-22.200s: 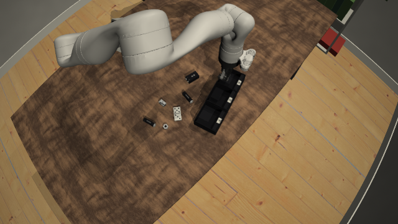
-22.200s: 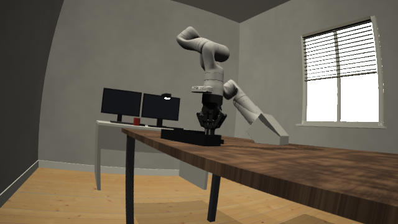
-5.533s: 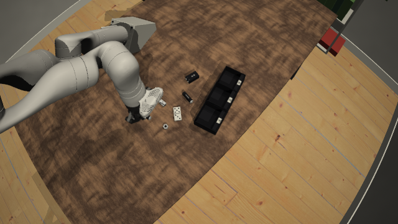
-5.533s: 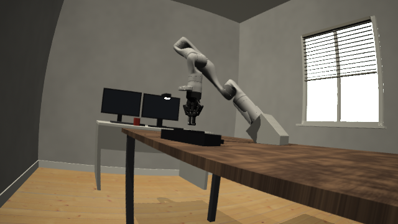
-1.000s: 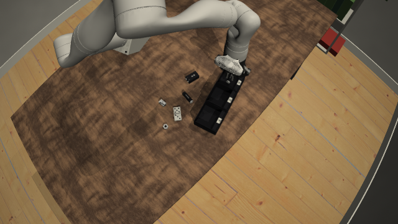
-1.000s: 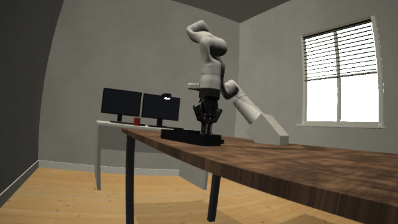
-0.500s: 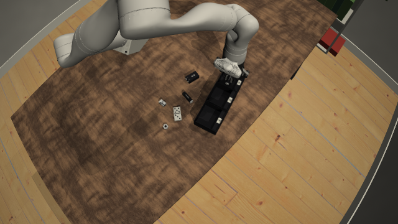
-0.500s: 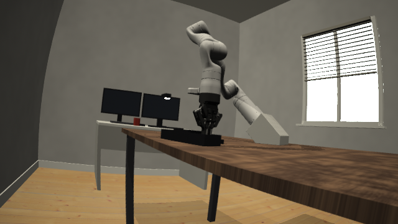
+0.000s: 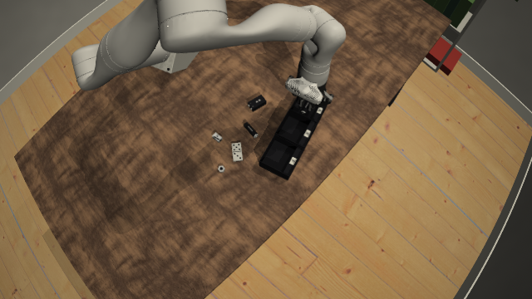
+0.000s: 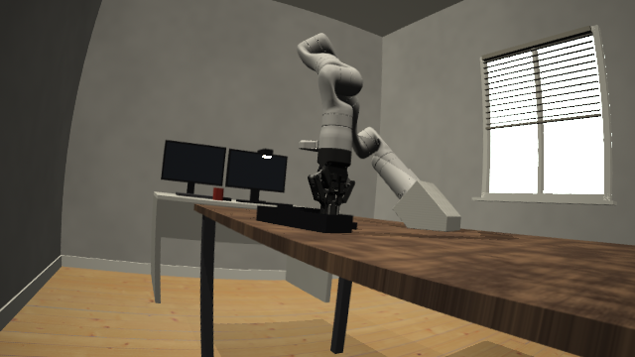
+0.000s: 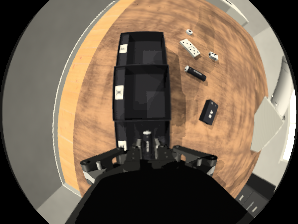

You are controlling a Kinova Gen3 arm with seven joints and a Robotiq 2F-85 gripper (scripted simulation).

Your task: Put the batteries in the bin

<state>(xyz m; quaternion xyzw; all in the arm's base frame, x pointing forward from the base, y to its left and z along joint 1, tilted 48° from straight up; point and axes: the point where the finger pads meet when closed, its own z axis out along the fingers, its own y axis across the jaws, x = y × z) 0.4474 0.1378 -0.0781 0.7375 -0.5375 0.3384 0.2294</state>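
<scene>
Now: the white domino 220 mm to the right of my hand, 60 mm behind it and 30 mm below it. Round my hand: metal nut: 280 mm to the right, 60 mm behind, 40 mm below; then black nine-volt battery: 120 mm behind, 90 mm to the right, 30 mm below; then grey metal piece: 230 mm to the right, 130 mm behind, 30 mm below.
</scene>
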